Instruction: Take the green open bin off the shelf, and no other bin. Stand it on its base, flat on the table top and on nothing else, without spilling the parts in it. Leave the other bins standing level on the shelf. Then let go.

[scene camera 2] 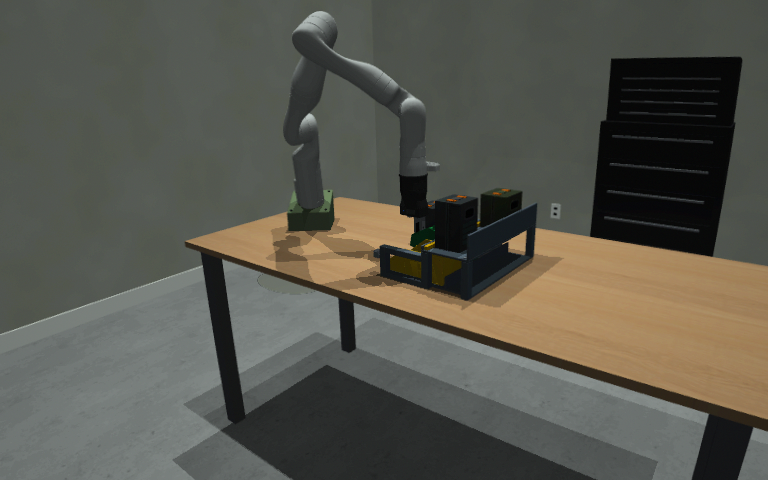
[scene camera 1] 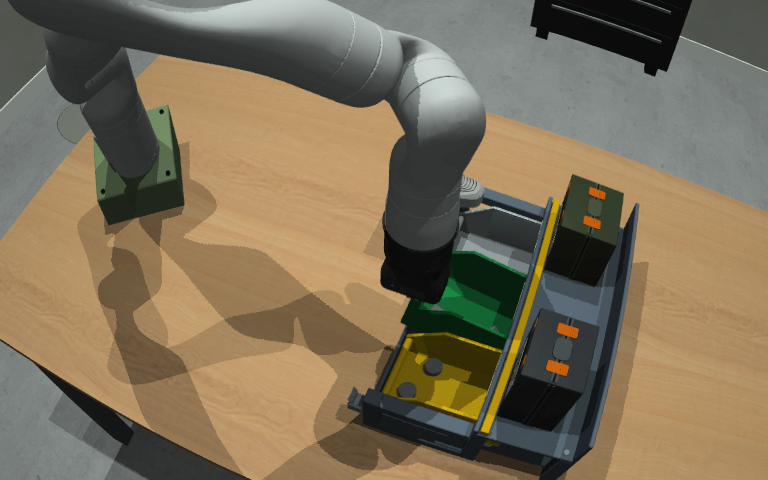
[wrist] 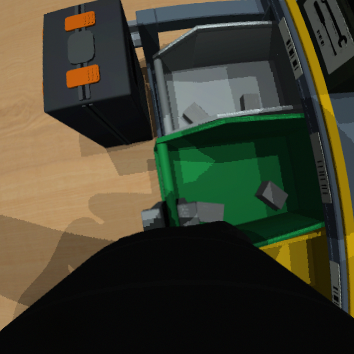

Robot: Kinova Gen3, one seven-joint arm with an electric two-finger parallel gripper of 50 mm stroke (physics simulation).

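Frame: origin at the arm's base, x ahead, y left, z up, level; metres.
Where they show: gripper, fingertip midpoint: (scene camera 2: pixel 419 234) (scene camera 1: pixel 418 293) (wrist: pixel 172 210); arm's base at its link origin: (scene camera 2: pixel 311 201) (scene camera 1: pixel 135 153).
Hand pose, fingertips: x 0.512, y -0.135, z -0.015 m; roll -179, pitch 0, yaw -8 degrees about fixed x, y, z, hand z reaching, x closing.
Each offset is from my fingertips to the top centre of the thing. "spot": to the spot under its first point.
The green open bin @(spot: dx +0.086, dy +0.036, dz -0.042 m) (scene camera 1: pixel 481 300) (scene camera 2: pixel 422 235) (wrist: pixel 230 175) is raised above its neighbours in the shelf (scene camera 1: pixel 416 427) (scene camera 2: pixel 502 230) (wrist: pixel 210 17), its rear still close to the yellow rail. A grey block @(dx +0.112, dy -0.022, dz -0.030 m) (wrist: pixel 271 195) lies in it. My gripper (wrist: pixel 172 210) (scene camera 2: pixel 419 227) is shut on the bin's front rim, one finger outside and one inside; in scene camera 1 the wrist hides the fingers. The yellow bin @(spot: dx +0.075, dy -0.098, dz -0.065 m) (scene camera 1: pixel 453 390) (scene camera 2: pixel 404 264) (wrist: pixel 295 255) and the grey bin @(spot: dx +0.104, dy +0.162, dz -0.038 m) (scene camera 1: pixel 504 232) (wrist: pixel 220 80) stand in the shelf on either side. Any small tilt of the green bin is hard to judge.
A dark case @(dx -0.025, dy +0.138, dz +0.058 m) (wrist: pixel 90 65) stands on the table by the shelf's front, near the grey bin. A black case @(dx +0.168, dy -0.128, dz +0.150 m) (scene camera 1: pixel 555 367) (scene camera 2: pixel 455 220) and an olive case @(dx +0.206, dy +0.100, dz +0.125 m) (scene camera 1: pixel 589 226) (scene camera 2: pixel 501 206) stand behind the yellow rail @(dx +0.143, dy -0.005, dz +0.038 m) (scene camera 1: pixel 521 316) (wrist: pixel 332 115).
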